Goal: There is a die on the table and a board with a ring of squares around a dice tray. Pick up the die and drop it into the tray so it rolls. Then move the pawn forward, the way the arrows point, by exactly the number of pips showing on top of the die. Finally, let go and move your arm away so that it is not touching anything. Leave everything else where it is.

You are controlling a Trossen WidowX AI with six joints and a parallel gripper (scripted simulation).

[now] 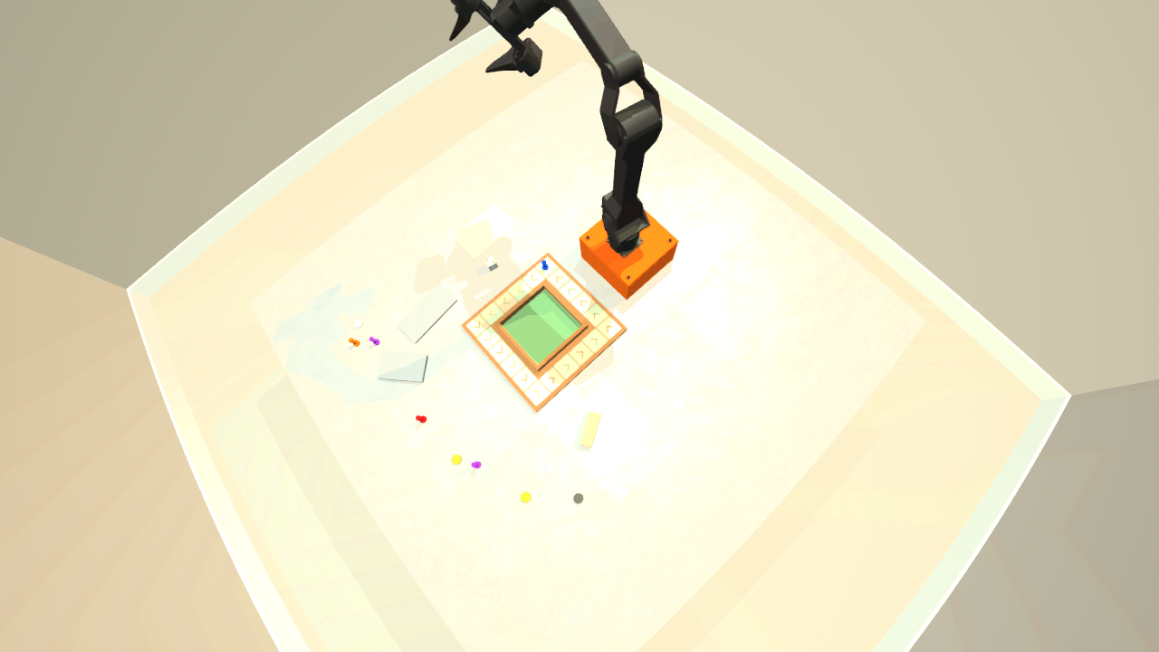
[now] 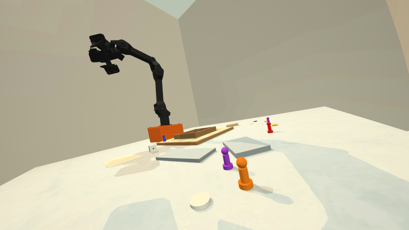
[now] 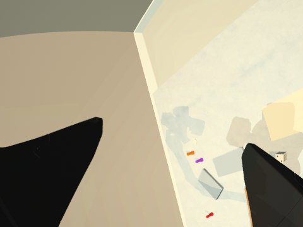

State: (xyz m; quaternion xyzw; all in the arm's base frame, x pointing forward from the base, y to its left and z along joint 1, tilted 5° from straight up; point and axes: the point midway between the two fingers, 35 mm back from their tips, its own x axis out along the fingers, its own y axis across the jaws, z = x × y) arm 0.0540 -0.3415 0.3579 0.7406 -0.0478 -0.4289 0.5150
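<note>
Now: the white die 17 cm ahead of my gripper tip, 11 cm to the left of it and 44 cm below it. From my gripper tip the other things lie so: blue pawn 7 cm ahead, 22 cm to the left, 42 cm below; then pale card 12 cm ahead, 1 cm to the left, 45 cm below; then green tray 18 cm ahead, 34 cm to the left, 44 cm below.
</note>
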